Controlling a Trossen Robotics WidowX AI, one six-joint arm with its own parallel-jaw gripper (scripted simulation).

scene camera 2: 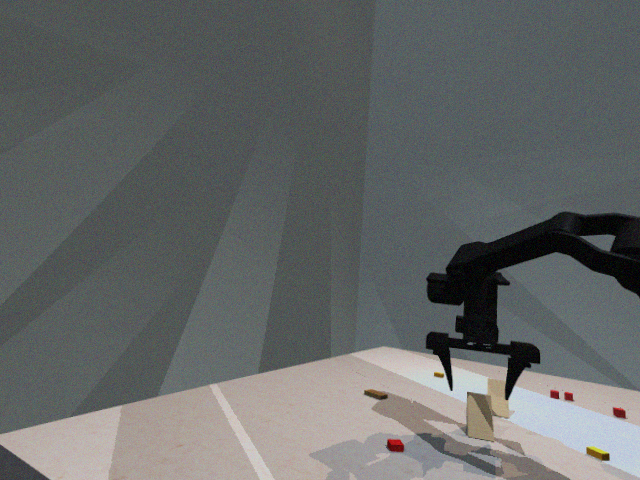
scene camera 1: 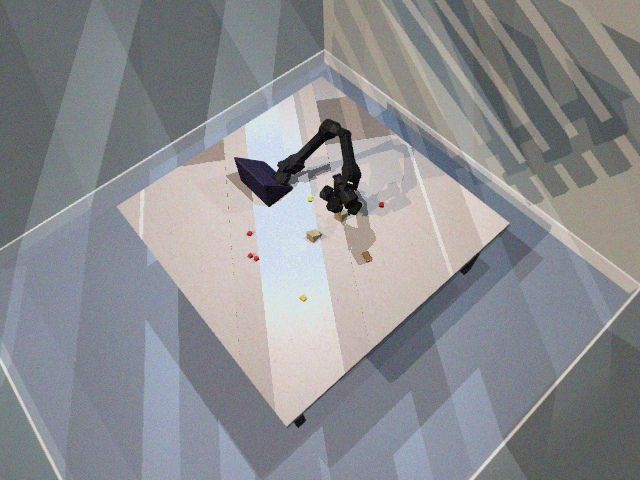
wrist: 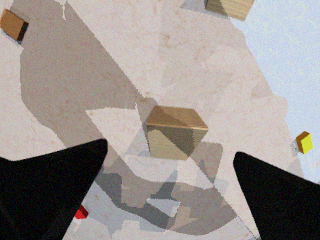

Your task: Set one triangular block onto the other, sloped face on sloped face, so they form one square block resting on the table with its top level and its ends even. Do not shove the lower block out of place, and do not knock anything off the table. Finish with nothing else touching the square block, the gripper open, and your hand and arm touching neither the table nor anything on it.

Labels:
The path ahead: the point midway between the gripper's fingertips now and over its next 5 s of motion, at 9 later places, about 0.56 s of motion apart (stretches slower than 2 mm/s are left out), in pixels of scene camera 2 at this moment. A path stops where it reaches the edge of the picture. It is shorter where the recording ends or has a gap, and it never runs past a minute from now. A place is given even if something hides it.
My gripper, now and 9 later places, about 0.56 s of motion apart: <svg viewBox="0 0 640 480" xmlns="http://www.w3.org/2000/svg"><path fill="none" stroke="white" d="M478 394L479 370L476 380L475 396L476 412L478 425L479 425L479 418L481 414L481 414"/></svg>

